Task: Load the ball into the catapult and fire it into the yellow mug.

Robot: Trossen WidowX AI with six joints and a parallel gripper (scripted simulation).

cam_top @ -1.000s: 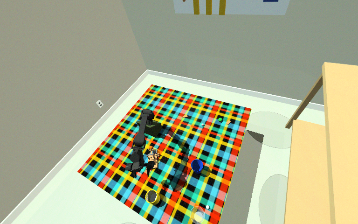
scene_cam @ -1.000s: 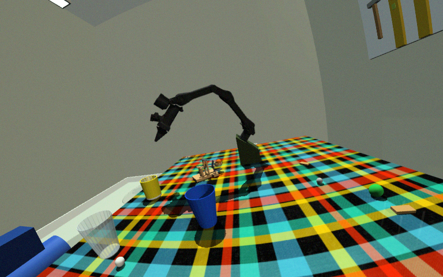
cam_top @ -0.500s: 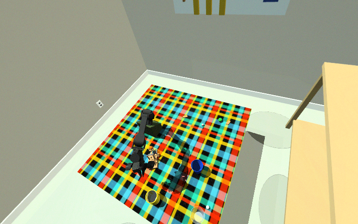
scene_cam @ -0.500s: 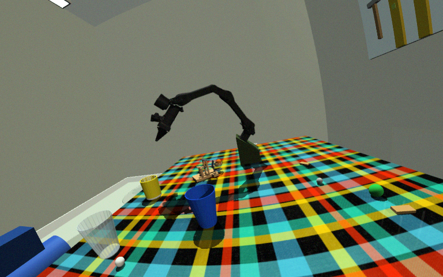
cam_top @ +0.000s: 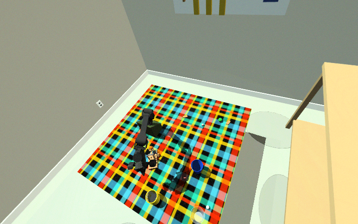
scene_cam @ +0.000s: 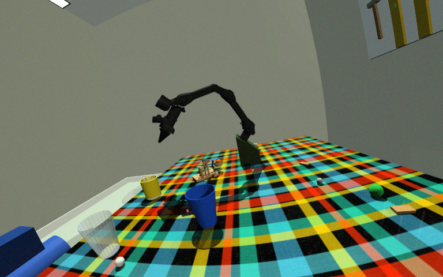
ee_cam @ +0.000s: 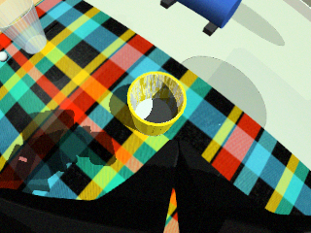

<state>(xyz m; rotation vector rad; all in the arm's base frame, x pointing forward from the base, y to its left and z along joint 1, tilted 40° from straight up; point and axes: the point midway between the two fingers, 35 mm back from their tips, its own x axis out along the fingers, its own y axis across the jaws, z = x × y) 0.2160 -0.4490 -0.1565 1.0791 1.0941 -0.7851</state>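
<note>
The orange ball lies 280 mm to the left of my gripper tip, 210 mm below it and 150 mm behind it. From my gripper tip the other things lie so: yellow mug: 240 mm below, 90 mm to the right, 50 mm ahead; blue cup: 310 mm ahead, 240 mm below, 220 mm to the left; wooden catapult: 220 mm to the left, 220 mm below, 110 mm behind.
</note>
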